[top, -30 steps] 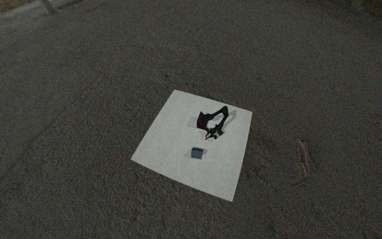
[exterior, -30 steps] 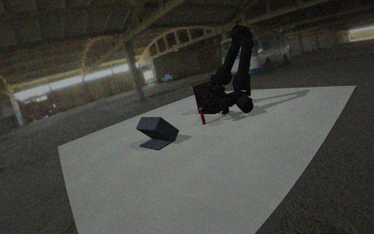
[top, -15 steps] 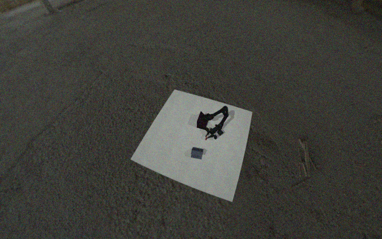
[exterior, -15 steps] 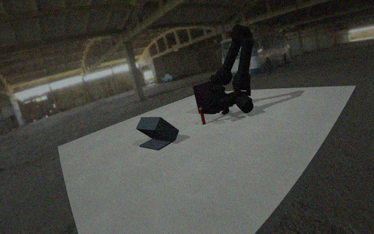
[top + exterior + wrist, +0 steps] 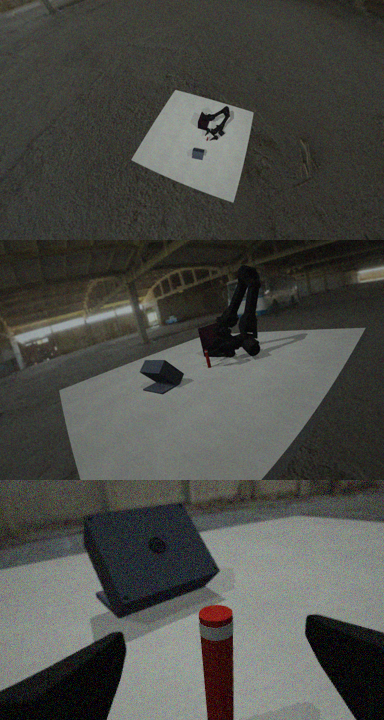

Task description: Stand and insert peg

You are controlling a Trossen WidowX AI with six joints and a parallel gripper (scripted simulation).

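Right now the red peg is 1 cm below my gripper tip. Also, from my gripper tip: dark sloped panel (21 cm ahead, 5 cm to the right, 1 cm below); then flat foot plate (23 cm ahead, 7 cm below, 5 cm to the right).
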